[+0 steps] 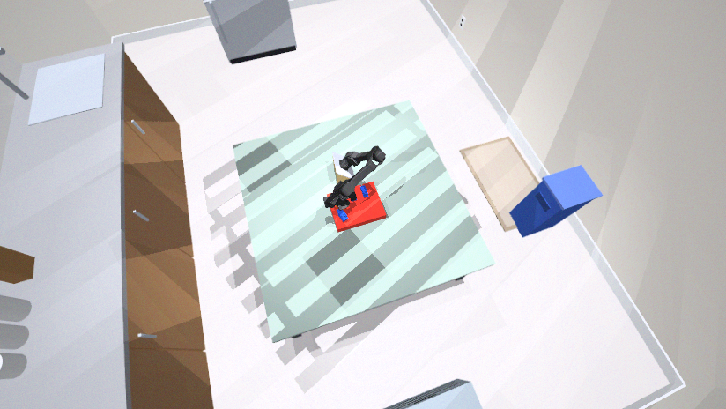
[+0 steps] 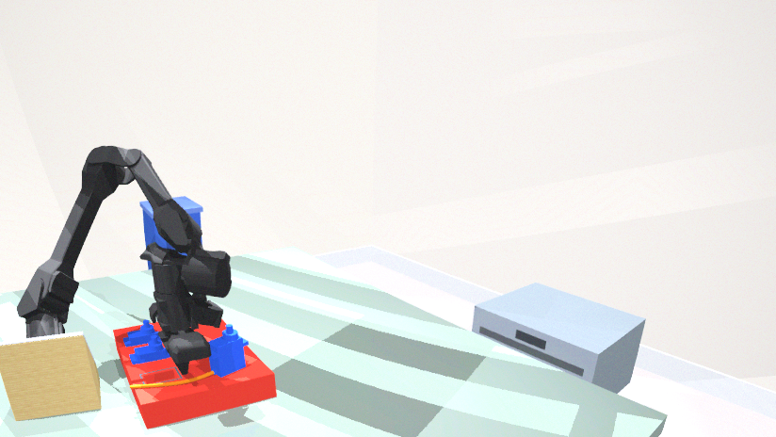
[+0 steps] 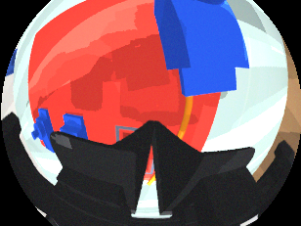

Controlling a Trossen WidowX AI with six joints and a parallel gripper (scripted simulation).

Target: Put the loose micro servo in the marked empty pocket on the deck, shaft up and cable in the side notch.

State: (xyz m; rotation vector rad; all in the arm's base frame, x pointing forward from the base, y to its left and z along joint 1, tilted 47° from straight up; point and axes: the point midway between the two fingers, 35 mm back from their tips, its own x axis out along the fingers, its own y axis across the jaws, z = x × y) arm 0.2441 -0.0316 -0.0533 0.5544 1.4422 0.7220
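Now: gripper tip 10 cm to the right of the red deck, 6 cm short of it and 3 cm above it.
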